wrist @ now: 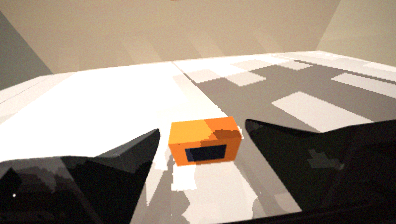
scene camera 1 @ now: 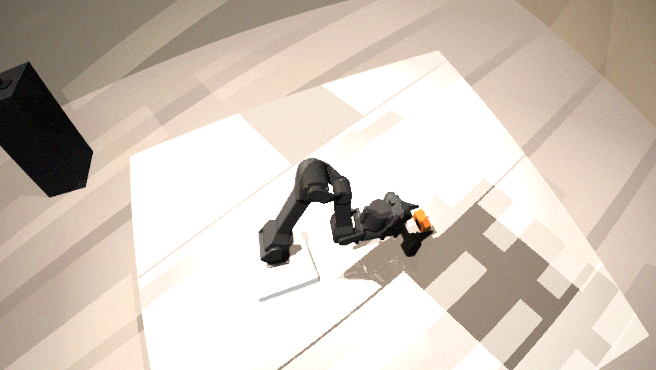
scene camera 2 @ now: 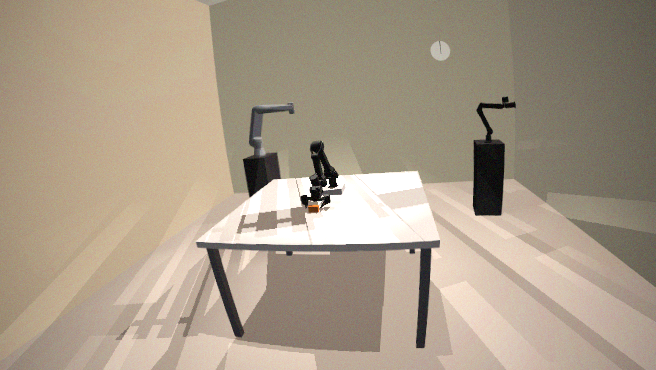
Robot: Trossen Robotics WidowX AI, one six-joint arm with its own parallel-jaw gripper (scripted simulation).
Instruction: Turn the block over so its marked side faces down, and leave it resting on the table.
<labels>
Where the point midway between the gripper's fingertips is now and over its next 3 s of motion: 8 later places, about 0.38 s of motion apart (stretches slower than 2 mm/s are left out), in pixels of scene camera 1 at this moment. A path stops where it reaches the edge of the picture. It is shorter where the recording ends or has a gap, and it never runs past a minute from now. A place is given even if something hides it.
The gripper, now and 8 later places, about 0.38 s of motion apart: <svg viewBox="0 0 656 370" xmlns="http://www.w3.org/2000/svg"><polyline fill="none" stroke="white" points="425,219 427,220 427,218 421,216 418,212 423,209 423,207 422,211 422,215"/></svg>
</labels>
